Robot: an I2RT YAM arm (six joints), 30 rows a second.
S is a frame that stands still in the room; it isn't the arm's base.
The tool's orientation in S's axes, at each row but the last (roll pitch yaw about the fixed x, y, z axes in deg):
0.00 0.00 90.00
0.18 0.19 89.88
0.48 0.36 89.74
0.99 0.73 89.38
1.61 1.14 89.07
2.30 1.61 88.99
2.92 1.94 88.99
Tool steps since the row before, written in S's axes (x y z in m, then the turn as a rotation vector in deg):
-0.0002 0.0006 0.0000 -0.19 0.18 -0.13
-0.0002 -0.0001 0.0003 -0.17 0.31 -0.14
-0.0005 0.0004 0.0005 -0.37 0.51 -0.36
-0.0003 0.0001 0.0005 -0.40 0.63 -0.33
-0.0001 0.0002 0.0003 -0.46 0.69 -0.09
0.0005 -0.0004 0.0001 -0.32 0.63 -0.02
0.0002 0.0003 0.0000 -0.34 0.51 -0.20
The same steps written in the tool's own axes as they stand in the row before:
0.0006 0.0002 0.0000 0.18 0.19 -0.13
-0.0001 0.0002 0.0003 0.31 0.17 -0.14
0.0004 0.0005 0.0005 0.51 0.37 -0.36
0.0001 0.0003 0.0005 0.63 0.40 -0.33
0.0002 0.0001 0.0003 0.68 0.47 -0.09
-0.0004 -0.0005 0.0001 0.62 0.33 -0.02
0.0003 -0.0002 0.0000 0.51 0.34 -0.20

